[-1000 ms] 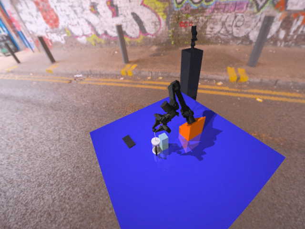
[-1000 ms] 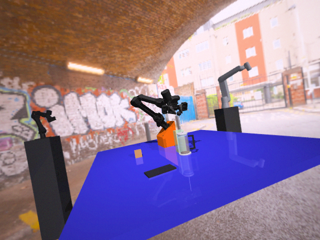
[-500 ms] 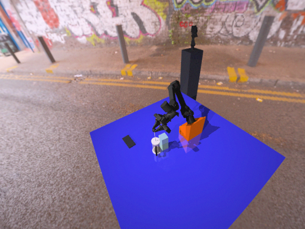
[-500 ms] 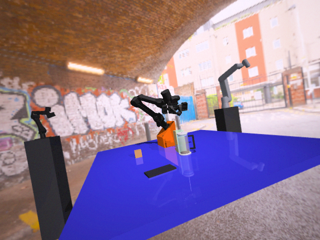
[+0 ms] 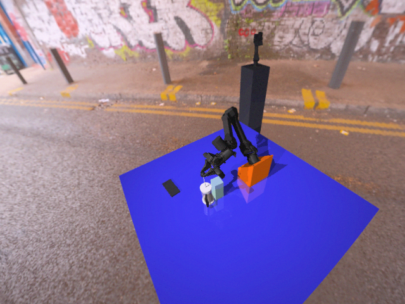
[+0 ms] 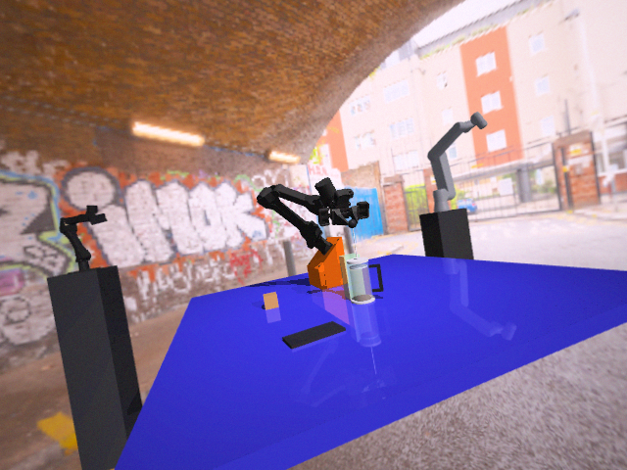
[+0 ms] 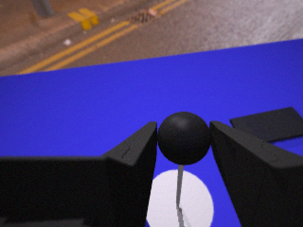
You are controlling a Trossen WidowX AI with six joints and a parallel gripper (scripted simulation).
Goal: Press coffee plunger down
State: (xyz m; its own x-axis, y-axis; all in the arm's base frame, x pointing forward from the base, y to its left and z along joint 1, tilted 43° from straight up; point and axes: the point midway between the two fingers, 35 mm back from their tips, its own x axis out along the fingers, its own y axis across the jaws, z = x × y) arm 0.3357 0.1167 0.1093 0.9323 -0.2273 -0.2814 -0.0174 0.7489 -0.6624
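Now: the glass coffee press 1 cm behind my gripper tip, 2 cm to the left of it and 14 cm below it. Round my gripper tip: small tan cube 19 cm behind, 31 cm to the right, 24 cm below; pale teal box 9 cm behind, 19 cm below.
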